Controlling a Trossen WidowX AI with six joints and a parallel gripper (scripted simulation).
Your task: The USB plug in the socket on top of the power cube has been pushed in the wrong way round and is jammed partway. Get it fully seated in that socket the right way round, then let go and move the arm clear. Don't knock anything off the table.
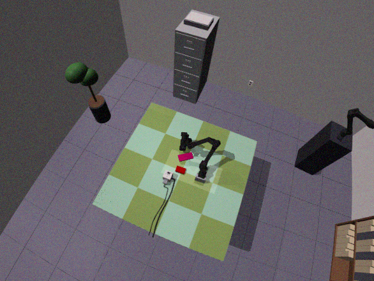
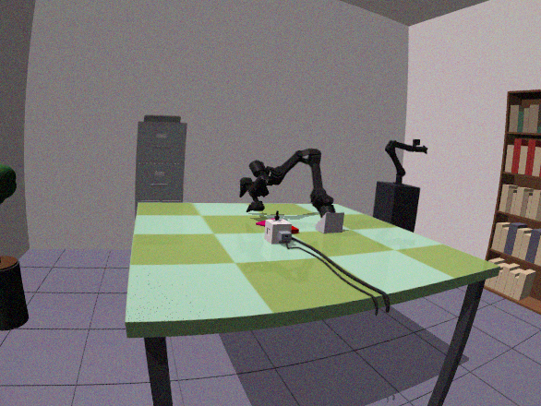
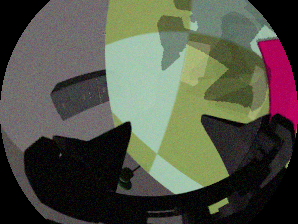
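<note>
The dark USB plug lies 50 mm behind my gripper tip, 400 mm to the left of it and 30 mm above it. Round my gripper tip: magenta block: 110 mm behind, 140 mm to the left, 60 mm below; then red block: 130 mm behind, 290 mm to the left, 50 mm below.
</note>
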